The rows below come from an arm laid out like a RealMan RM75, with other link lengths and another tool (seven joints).
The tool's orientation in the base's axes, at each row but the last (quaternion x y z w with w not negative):
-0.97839 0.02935 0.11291 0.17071
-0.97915 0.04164 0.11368 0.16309
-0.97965 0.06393 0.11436 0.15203
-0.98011 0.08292 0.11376 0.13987
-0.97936 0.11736 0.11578 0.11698
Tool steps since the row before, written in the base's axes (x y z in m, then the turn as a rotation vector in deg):
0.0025 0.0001 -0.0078 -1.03 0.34 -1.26
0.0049 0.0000 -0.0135 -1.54 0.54 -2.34
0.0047 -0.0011 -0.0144 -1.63 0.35 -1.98
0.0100 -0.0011 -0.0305 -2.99 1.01 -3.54
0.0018 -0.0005 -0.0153 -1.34 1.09 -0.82
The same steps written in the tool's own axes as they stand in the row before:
0.0042 0.0022 0.0067 -0.72 0.19 1.49
0.0079 0.0036 0.0114 -0.97 0.40 2.65
0.0081 0.0044 0.0121 -1.12 0.49 2.28
0.0173 0.0069 0.0262 -2.13 0.53 4.20
0.0057 0.0031 0.0140 -1.28 -0.52 1.32

